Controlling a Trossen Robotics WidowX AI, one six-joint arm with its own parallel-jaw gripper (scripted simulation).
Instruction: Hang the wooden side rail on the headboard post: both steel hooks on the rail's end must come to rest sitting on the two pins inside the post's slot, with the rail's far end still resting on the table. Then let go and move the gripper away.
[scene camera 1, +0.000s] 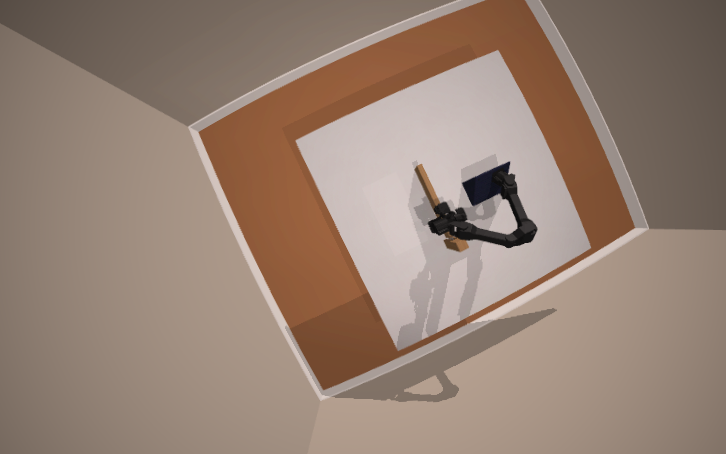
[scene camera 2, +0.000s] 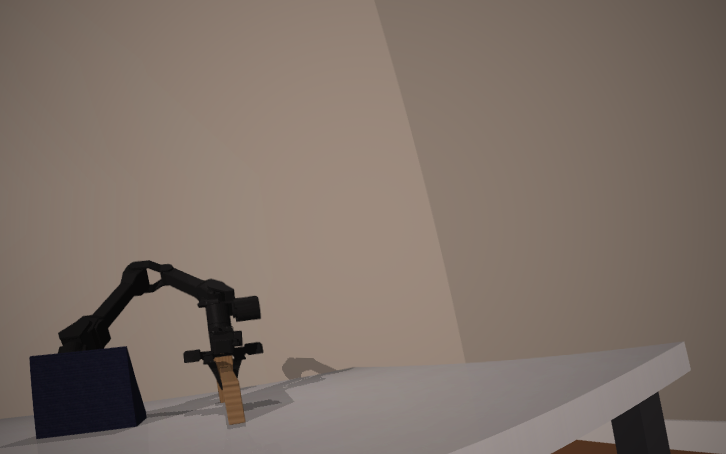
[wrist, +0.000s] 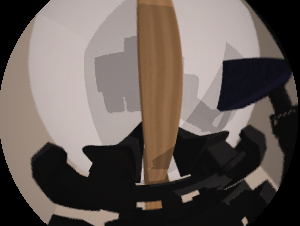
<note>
I see my gripper (scene camera 2: 228, 388) and a wooden side rail (scene camera 2: 232, 393).
My gripper shows as well in the wrist view (wrist: 153, 123).
</note>
